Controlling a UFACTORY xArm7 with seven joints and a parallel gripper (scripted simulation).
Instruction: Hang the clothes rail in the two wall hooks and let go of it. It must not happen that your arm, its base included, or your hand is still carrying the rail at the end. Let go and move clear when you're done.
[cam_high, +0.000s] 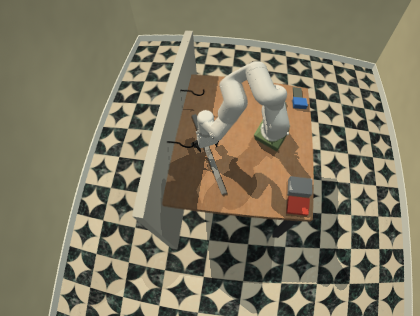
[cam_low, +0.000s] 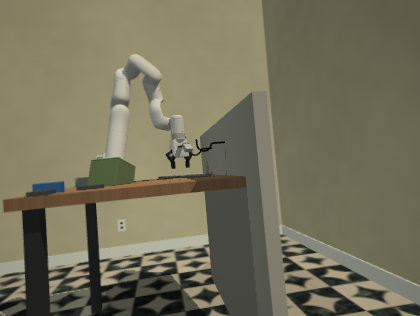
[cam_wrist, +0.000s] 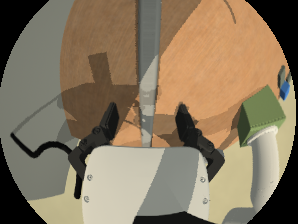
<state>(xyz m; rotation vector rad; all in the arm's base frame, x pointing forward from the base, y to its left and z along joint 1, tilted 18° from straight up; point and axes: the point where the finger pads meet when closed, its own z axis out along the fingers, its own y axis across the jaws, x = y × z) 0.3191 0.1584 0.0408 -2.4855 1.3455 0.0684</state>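
The clothes rail lies 6 cm below my hand. From my hand the other things lie so: grey wall panel: 30 cm below, 23 cm ahead, 9 cm to the right; grey box: 53 cm behind, 9 cm to the left, 4 cm below; red block: 54 cm behind, 19 cm to the left, 5 cm below.
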